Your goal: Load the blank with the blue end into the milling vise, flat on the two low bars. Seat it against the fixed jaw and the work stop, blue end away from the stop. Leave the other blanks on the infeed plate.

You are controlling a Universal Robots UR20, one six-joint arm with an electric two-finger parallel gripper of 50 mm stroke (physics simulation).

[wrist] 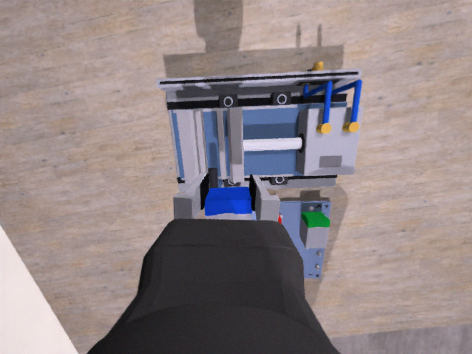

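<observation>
My gripper (229, 184) is shut on the blue-ended blank (228, 201), with its blue end toward the vise and its grey body partly hidden by the gripper. The blank appears at the lower edge of the milling vise (330, 145), outside the jaw gap in this view; its height is hard to judge. The wide light fixed jaw (187, 142) is at the vise's left, and the moving jaw (236, 145) is at the rod's left end. A thin low bar (221, 142) shows between them. A dark post (213, 177), possibly the work stop, shows just beyond the blank.
The infeed plate (295, 214) lies below the vise in view, partly hidden by the gripper. A green-ended blank (316, 231) stands on it, and a red sliver (280, 219) shows beside the right finger. Blue hoses (327, 105) and a raised back panel (260, 79) edge the vise.
</observation>
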